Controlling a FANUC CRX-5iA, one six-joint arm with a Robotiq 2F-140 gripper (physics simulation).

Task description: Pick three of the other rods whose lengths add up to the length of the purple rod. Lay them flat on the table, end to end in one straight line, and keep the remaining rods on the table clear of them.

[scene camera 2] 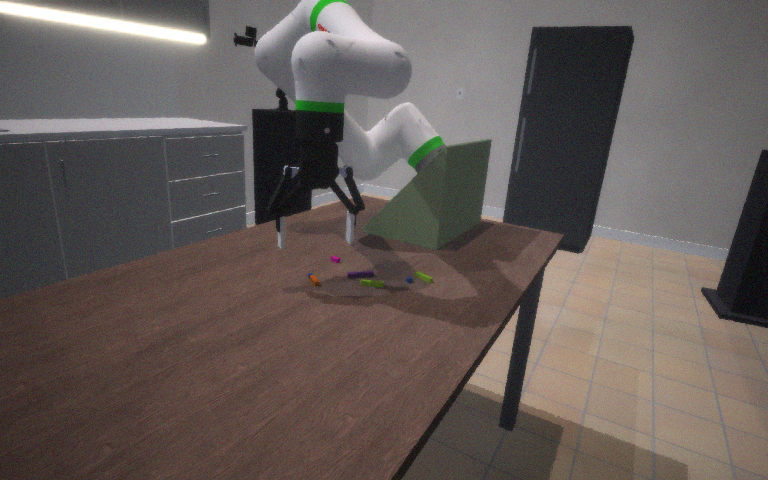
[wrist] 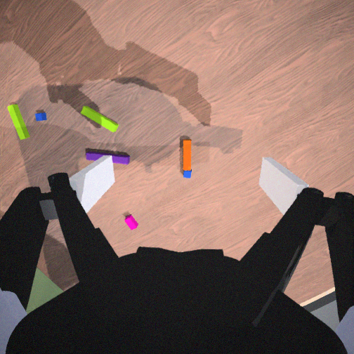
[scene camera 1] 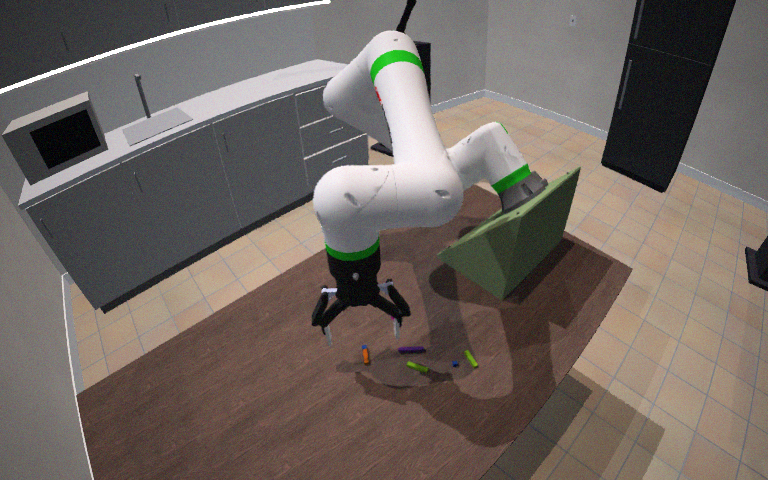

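Where they show: gripper, fingertip midpoint: (scene camera 2: 316, 244) (scene camera 1: 363, 338); arm's base at its link origin: (scene camera 1: 524, 201).
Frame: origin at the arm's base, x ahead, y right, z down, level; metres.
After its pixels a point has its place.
Observation:
My gripper (scene camera 1: 363, 338) @(x 0.592, y 0.101, z 0.088 m) (scene camera 2: 315, 244) @(x 0.592, y 0.101, z 0.088 m) (wrist: 185, 169) is open and empty, high above the table. An orange rod (scene camera 1: 365, 356) @(x 0.590, y 0.105, z 0.168 m) (scene camera 2: 314, 280) @(x 0.596, y 0.102, z 0.168 m) (wrist: 187, 155) lies flat with a short blue rod (scene camera 1: 364, 346) @(x 0.569, y 0.127, z 0.168 m) (wrist: 187, 174) end to end at its end, in line with it. The purple rod (scene camera 1: 411, 349) @(x 0.506, y 0.033, z 0.169 m) (scene camera 2: 360, 274) @(x 0.509, y 0.033, z 0.171 m) (wrist: 107, 157) lies apart from them. One lime rod (scene camera 1: 417, 367) @(x 0.539, y -0.010, z 0.169 m) (scene camera 2: 372, 283) @(x 0.540, y -0.010, z 0.172 m) (wrist: 100, 119) lies near the purple rod. Another lime rod (scene camera 1: 471, 358) @(x 0.443, y -0.099, z 0.168 m) (scene camera 2: 424, 277) @(x 0.450, y -0.101, z 0.171 m) (wrist: 18, 122) lies beside a second blue rod (scene camera 1: 454, 363) @(x 0.479, y -0.074, z 0.168 m) (scene camera 2: 409, 280) @(x 0.481, y -0.075, z 0.172 m) (wrist: 41, 116). A short magenta rod (scene camera 2: 335, 259) @(x 0.456, y 0.125, z 0.171 m) (wrist: 131, 222) lies alone.
The wooden table (scene camera 1: 226, 396) @(x 0.900, y 0.278, z 0.178 m) (scene camera 2: 198, 367) @(x 0.937, y 0.096, z 0.178 m) carries the rods. A green angled stand (scene camera 1: 509, 254) @(x 0.225, y -0.056, z 0.017 m) (scene camera 2: 453, 198) @(x 0.144, y -0.079, z 0.046 m) bears the arm's base at the table's far side. A grey kitchen counter (scene camera 1: 169, 175) (scene camera 2: 113, 192) stands beyond the table.

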